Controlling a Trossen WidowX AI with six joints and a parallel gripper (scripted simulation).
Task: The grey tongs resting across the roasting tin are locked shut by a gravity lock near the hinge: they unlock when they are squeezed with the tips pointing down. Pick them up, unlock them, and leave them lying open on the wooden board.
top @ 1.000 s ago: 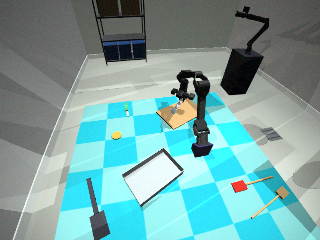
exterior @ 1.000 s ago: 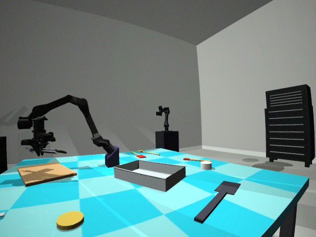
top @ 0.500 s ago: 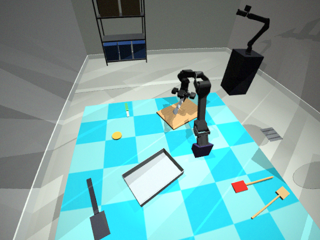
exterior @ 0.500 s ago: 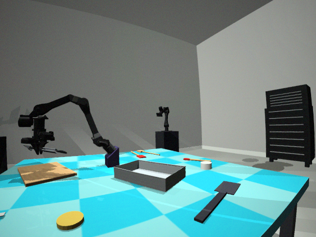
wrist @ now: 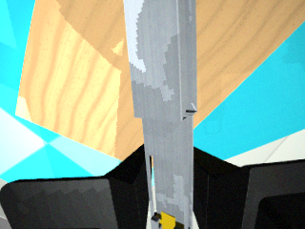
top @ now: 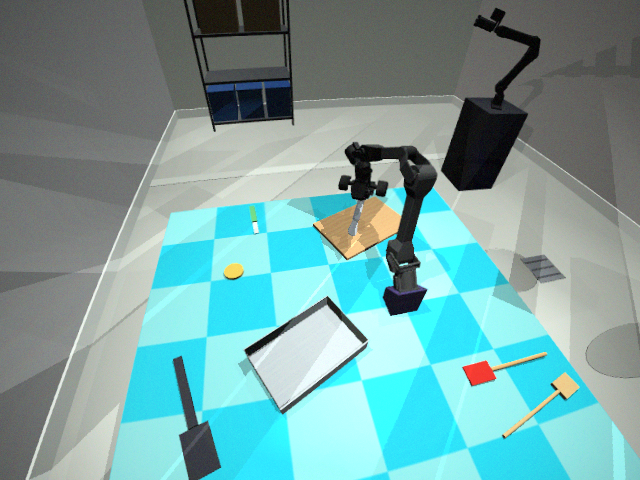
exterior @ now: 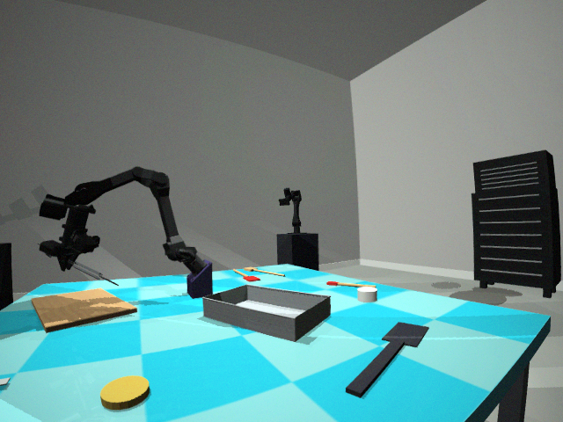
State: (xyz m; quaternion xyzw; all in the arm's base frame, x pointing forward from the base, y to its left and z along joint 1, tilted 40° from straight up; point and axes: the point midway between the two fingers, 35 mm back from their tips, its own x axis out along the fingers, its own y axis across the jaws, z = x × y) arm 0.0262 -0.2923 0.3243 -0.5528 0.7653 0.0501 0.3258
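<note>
The yellow lock piece is 1 cm to the right of my gripper tip and 4 cm above it. Also, from my gripper tip: yellow disc (54 cm ahead, 21 cm to the left, 11 cm below); then wooden board (4 cm to the left, 12 cm below); then roasting tin (31 cm ahead, 56 cm to the left, 10 cm below).
</note>
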